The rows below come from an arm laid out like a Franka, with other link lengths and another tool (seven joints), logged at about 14 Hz.
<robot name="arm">
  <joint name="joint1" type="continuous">
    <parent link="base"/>
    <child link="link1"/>
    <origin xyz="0 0 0.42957" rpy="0 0 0"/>
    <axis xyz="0 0 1"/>
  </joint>
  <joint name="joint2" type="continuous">
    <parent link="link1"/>
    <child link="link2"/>
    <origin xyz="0 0 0" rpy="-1.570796 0 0"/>
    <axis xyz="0 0 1"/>
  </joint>
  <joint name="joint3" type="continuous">
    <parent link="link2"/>
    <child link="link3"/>
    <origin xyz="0 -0.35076 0" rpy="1.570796 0 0"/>
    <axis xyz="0 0 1"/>
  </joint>
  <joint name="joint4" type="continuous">
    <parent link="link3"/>
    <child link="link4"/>
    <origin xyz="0.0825 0 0" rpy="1.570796 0 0"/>
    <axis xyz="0 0 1"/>
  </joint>
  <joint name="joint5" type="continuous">
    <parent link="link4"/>
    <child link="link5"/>
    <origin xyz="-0.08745 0.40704 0" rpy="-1.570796 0 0"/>
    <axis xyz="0 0 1"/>
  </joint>
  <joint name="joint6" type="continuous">
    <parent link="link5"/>
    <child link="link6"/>
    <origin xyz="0 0 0" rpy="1.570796 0 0"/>
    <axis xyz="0 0 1"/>
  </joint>
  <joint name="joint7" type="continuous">
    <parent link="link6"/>
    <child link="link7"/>
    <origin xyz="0.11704 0 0" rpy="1.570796 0 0"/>
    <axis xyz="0 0 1"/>
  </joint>
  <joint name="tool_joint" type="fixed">
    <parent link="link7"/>
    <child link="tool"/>
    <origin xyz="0.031 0.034 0.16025" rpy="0.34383 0 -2.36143"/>
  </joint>
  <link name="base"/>
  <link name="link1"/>
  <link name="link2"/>
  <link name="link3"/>
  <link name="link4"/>
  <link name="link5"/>
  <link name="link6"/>
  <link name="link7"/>
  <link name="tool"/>
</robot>
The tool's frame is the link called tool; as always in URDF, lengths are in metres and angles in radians. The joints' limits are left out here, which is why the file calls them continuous.
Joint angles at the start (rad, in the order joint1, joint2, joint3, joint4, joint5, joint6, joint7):
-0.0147 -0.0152 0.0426 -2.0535 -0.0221 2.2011 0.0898
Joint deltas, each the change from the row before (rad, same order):
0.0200 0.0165 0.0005 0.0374 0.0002 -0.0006 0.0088
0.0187 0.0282 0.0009 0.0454 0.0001 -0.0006 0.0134
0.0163 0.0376 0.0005 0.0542 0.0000 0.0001 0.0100
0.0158 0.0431 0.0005 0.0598 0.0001 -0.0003 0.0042
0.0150 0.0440 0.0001 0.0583 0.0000 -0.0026 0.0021
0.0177 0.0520 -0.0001 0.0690 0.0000 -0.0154 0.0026
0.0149 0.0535 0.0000 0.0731 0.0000 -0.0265 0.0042
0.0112 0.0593 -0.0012 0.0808 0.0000 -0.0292 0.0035
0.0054 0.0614 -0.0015 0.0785 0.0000 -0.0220 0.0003
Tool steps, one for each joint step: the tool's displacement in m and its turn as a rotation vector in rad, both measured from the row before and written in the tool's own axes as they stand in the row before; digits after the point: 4 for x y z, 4 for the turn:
0.0017 0.0139 -0.0144 -0.0185 -0.0132 -0.0067
0.0000 0.0167 -0.0111 -0.0162 -0.0084 -0.0025
-0.0028 0.0185 -0.0093 -0.0164 -0.0083 -0.0031
-0.0035 0.0202 -0.0081 -0.0165 -0.0094 -0.0080
-0.0030 0.0198 -0.0052 -0.0127 -0.0070 -0.0098
-0.0018 0.0223 -0.0030 -0.0053 -0.0009 -0.0137
-0.0023 0.0206 -0.0009 0.0019 0.0050 -0.0111
-0.0055 0.0195 0.0010 0.0036 0.0058 -0.0070
-0.0086 0.0172 0.0046 0.0024 0.0039 -0.0035

